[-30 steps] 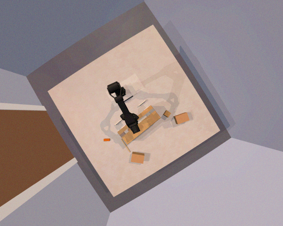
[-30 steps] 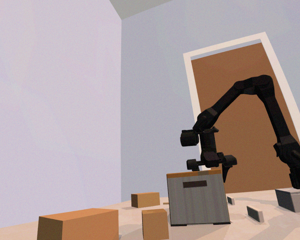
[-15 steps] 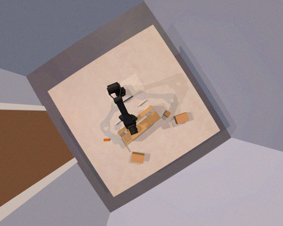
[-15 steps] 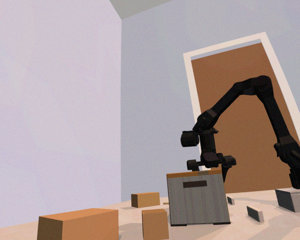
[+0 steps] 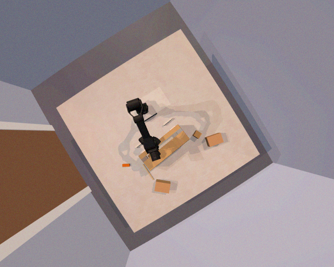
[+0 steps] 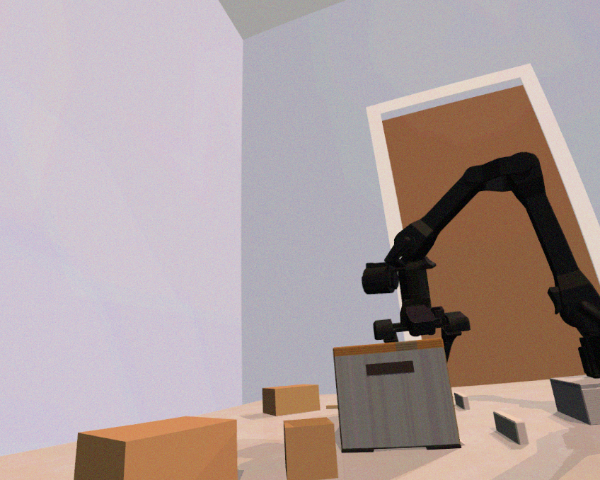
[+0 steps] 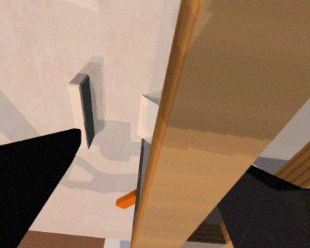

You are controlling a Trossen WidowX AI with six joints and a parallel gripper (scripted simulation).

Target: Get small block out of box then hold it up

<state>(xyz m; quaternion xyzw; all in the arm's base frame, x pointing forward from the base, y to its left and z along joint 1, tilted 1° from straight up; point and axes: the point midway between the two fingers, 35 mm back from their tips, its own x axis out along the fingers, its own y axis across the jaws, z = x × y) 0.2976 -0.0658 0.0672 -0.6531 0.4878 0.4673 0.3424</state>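
Right now the tan block is 60 mm ahead of my gripper tip. Also, from my gripper tip: thin stick: 190 mm ahead, 90 mm to the right, 80 mm below; clear-fronted wooden box: 110 mm to the left, 30 mm below; orange piece: 240 mm to the right, 80 mm below, 70 mm ahead.
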